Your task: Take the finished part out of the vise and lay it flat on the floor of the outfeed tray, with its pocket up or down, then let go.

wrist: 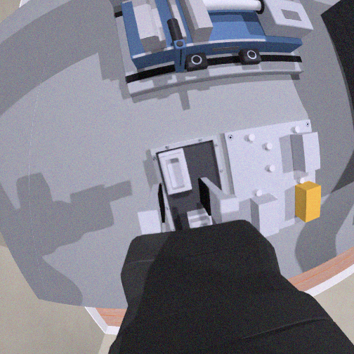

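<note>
The finished part (175, 171), a pale rectangular block with its pocket facing up, lies flat on the dark floor of the outfeed tray (185, 143), near the tray's left wall. My gripper (180, 192) is open, with nothing between its fingers. Its fingertips are apart from the part and appear above the tray's nearer half. The blue vise (220, 46) stands at the top of the wrist view, partly cut off by the frame edge. The near end of the tray is hidden behind the gripper body.
Right of the tray is a pale plate (245, 167) with several short pegs. A grey block (306, 151) stands at its right side, another pale block (265, 215) at its near edge, and an orange block (307, 201) at its near right corner. Another pale piece (200, 218) shows beside the gripper body.
</note>
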